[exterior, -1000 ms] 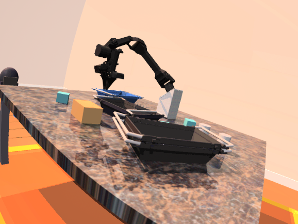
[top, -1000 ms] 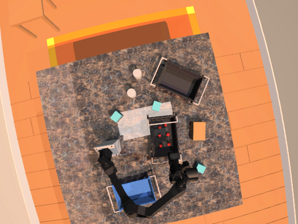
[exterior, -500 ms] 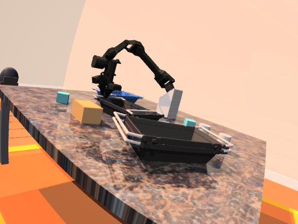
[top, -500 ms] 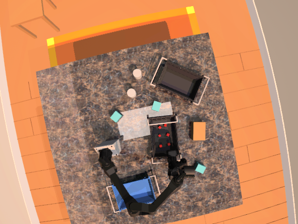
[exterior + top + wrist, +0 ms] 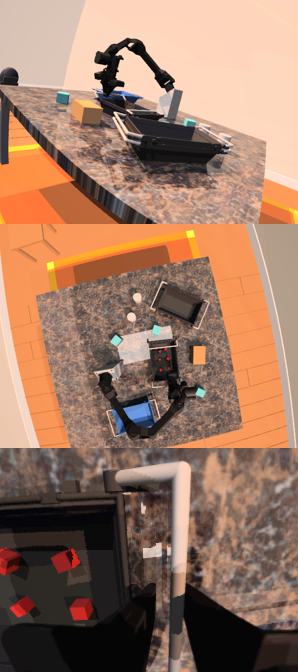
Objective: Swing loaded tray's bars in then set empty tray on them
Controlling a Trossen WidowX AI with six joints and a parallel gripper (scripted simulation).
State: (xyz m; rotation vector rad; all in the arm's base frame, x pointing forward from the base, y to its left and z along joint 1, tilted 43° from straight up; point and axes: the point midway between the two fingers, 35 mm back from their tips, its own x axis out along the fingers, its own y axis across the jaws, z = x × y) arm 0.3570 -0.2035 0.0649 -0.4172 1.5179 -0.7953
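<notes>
Right now my gripper tip is 300 mm past the blue tray, 150 mm to the left of it and 20 mm above it. From my gripper tip the other things lie so: orange block 240 mm ahead, 120 mm to the left, 30 mm below.
</notes>
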